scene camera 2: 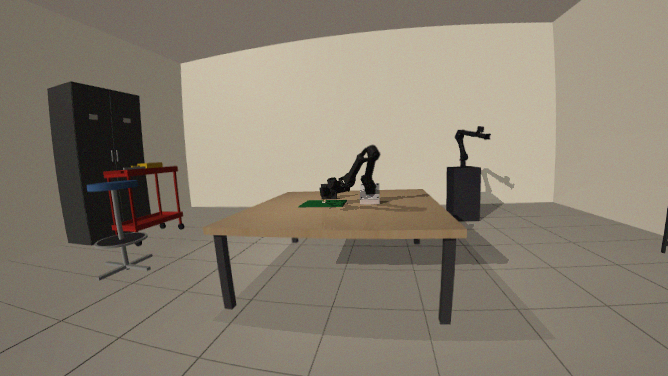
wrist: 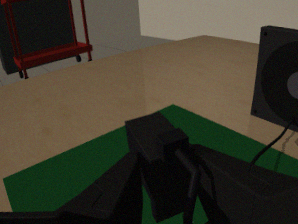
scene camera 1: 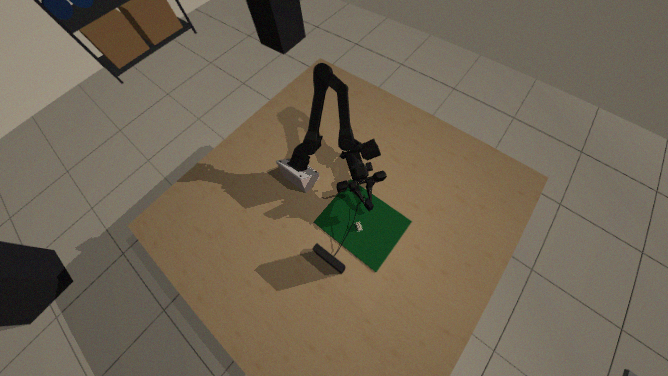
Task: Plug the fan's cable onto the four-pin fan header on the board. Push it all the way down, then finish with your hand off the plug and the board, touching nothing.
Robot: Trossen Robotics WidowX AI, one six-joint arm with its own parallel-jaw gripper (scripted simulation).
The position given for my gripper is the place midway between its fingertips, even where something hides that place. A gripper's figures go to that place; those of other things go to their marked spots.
Scene:
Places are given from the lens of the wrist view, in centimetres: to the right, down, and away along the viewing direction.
my gripper [wrist: 164,158]: 1, 2, 10
black fan plug [wrist: 166,180]: 1, 3, 9

